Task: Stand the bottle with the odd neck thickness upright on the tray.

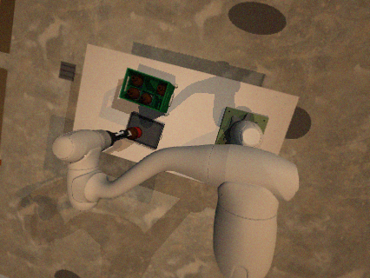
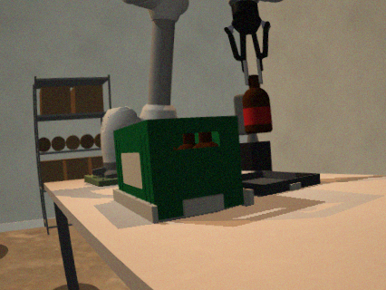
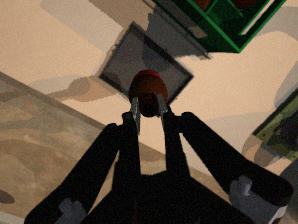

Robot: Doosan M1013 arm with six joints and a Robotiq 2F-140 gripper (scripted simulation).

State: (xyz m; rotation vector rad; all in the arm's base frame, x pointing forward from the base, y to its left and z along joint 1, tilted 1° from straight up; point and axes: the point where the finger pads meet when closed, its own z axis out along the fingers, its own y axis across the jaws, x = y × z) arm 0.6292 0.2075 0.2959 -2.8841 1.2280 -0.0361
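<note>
Now: hand 9 cm above the brown bottle. The rest, counted from my hand: green crate (2 cm ahead, 27 cm to the right, 22 cm below); dark tray (29 cm below).
</note>
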